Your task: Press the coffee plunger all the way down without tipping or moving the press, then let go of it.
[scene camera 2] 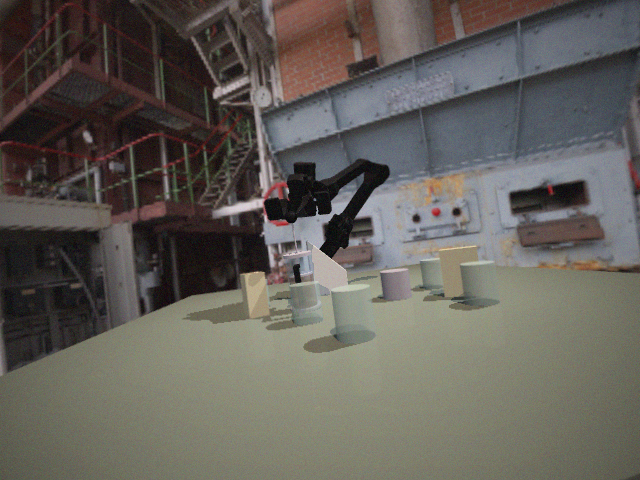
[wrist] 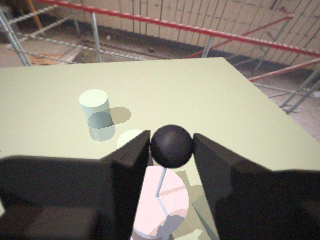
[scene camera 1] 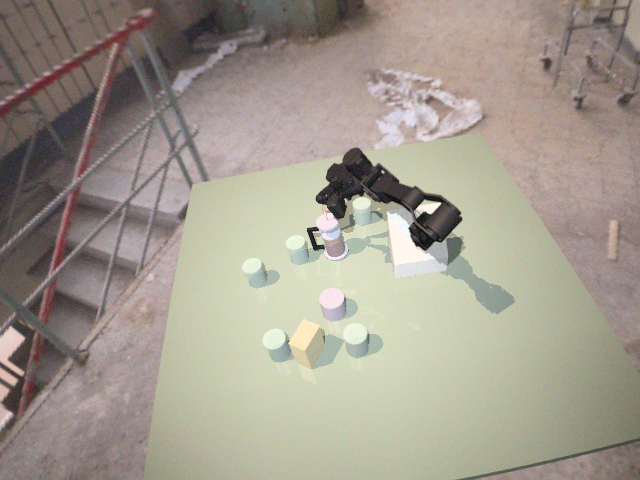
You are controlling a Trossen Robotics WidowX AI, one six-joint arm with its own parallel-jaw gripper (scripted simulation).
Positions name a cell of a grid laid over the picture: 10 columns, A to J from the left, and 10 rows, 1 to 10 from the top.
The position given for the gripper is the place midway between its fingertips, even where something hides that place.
In view: the gripper (scene camera 2: E5) and a coffee press (scene camera 1: F5).
The coffee press shows as well in scene camera 2 (scene camera 2: E6). The gripper shows as well in the wrist view (wrist: F6) and in scene camera 1 (scene camera 1: E5).
